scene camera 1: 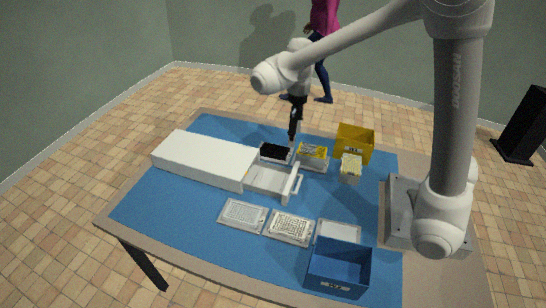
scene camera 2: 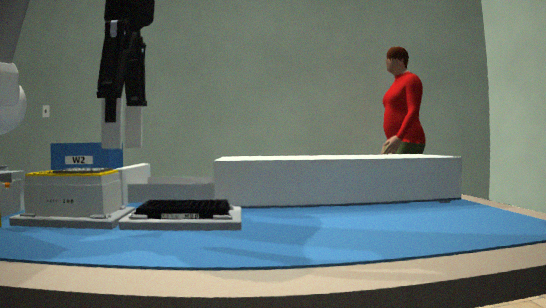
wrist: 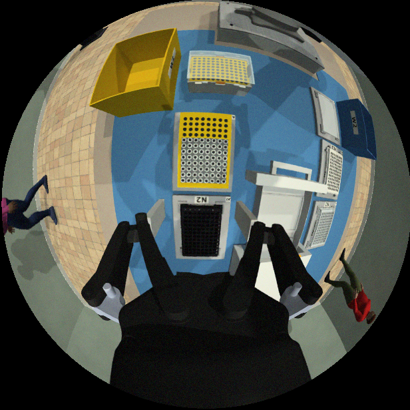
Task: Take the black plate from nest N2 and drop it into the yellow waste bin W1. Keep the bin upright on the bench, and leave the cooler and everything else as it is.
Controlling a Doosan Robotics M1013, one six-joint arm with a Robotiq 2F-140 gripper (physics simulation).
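Places are measured from the arm's base along level axes (x right, y ahead, z up), in metres.
Where they show: gripper, fingertip midpoint: (scene camera 1: 294, 139) (scene camera 2: 123, 148).
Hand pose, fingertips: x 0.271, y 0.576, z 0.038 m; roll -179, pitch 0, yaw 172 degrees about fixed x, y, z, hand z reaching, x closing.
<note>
After its pixels a point has its place.
The black plate (scene camera 1: 274, 151) {x 0.269, y 0.659, z -0.043 m} (scene camera 2: 182, 208) {x 0.319, y 0.662, z -0.042 m} (wrist: 201, 232) lies flat in nest N2 (scene camera 2: 180, 225) {x 0.339, y 0.659, z -0.061 m} (wrist: 226, 225), a light grey frame. My gripper (scene camera 1: 292, 142) {x 0.271, y 0.576, z 0.038 m} (scene camera 2: 123, 145) {x 0.271, y 0.576, z 0.038 m} (wrist: 199, 208) is open, with nothing between its pale finger pads. It points down and hangs above the N2 area, clear of the plate. In the wrist view the pads stand on either side of the nest, near its labelled end. The yellow waste bin W1 (scene camera 1: 345, 154) (wrist: 135, 102) stands upright on the bench, open at the top; its inside floor shows bare in the wrist view.
A yellow-topped tip rack (scene camera 1: 312, 151) {x 0.242, y 0.492, z 0.008 m} (scene camera 2: 72, 195) {x 0.301, y 0.504, z -0.026 m} (wrist: 205, 160) stands beside N2, and a clear-lidded box (scene camera 1: 350, 170) {x 0.162, y 0.328, z 0.001 m} (wrist: 220, 75) near W1. A long white box (scene camera 1: 200, 152) {x 0.127, y 0.952, z 0.016 m} (scene camera 2: 335, 180) {x 0.234, y 0.907, z -0.020 m} has an open drawer (scene camera 1: 270, 178) {x 0.109, y 0.649, z -0.054 m} (wrist: 281, 207). The blue bin W2 (scene camera 1: 330, 285) {x -0.336, y 0.399, z 0.005 m} (wrist: 356, 125) stands opposite.
</note>
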